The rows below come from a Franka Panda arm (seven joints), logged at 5 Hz.
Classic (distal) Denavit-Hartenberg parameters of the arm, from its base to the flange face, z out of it. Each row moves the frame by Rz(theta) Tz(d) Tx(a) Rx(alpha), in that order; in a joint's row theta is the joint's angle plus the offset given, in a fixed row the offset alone. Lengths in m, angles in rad.
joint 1: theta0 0  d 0.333  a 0  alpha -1.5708
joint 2: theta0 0  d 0  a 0  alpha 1.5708
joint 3: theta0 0  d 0.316  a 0.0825  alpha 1.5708
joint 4: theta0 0  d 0  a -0.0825  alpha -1.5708
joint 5: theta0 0  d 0.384  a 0  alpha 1.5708
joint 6: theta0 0  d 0  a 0.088  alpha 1.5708
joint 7: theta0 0  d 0.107  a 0  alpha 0
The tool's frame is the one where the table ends.
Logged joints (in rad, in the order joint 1, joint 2, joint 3, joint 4, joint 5, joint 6, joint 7), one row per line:
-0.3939, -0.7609, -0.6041, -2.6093, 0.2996, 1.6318, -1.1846
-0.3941, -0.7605, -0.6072, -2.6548, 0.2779, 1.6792, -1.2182
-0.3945, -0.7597, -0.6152, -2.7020, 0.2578, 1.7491, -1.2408
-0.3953, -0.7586, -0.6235, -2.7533, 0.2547, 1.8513, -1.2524
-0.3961, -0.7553, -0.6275, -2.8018, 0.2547, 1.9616, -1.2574
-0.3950, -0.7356, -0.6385, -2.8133, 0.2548, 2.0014, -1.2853
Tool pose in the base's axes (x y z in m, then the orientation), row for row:
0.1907, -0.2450, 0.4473, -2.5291, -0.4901, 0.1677
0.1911, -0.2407, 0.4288, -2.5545, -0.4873, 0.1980
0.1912, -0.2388, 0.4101, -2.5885, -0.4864, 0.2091
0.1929, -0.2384, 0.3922, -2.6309, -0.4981, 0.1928
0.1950, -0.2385, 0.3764, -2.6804, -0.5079, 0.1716
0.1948, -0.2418, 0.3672, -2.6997, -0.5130, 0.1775
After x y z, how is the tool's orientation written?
As angles about the fixed x, y, z axes (roll, pitch, yaw), in radians.
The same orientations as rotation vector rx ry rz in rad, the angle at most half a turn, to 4 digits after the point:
-2.4174, -0.3970, -0.5439
-2.4328, -0.4276, -0.5357
-2.4618, -0.4349, -0.5415
-2.5035, -0.4109, -0.5772
-2.5542, -0.3773, -0.6146
-2.5686, -0.3819, -0.6256

